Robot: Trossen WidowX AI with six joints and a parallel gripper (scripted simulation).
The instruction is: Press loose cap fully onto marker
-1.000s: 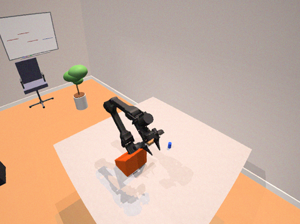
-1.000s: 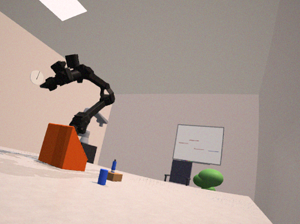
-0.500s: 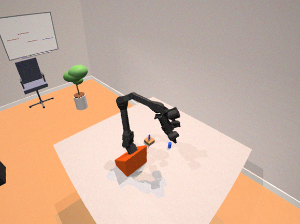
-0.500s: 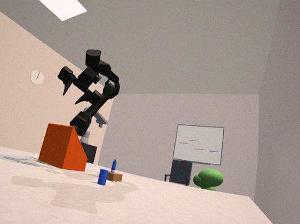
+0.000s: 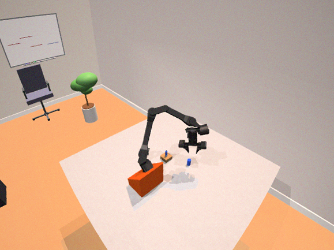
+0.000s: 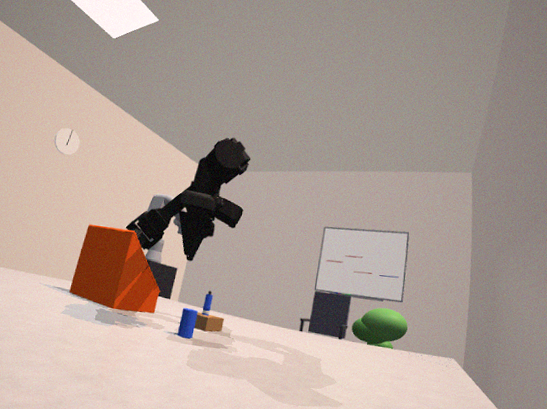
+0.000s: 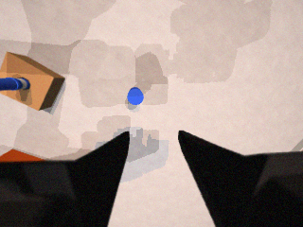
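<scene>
The blue cap lies 120 mm below my gripper tip, 30 mm to the left of it and 10 mm ahead of it. Round my gripper tip: holder block 190 mm to the left, 130 mm below, 80 mm behind.
</scene>
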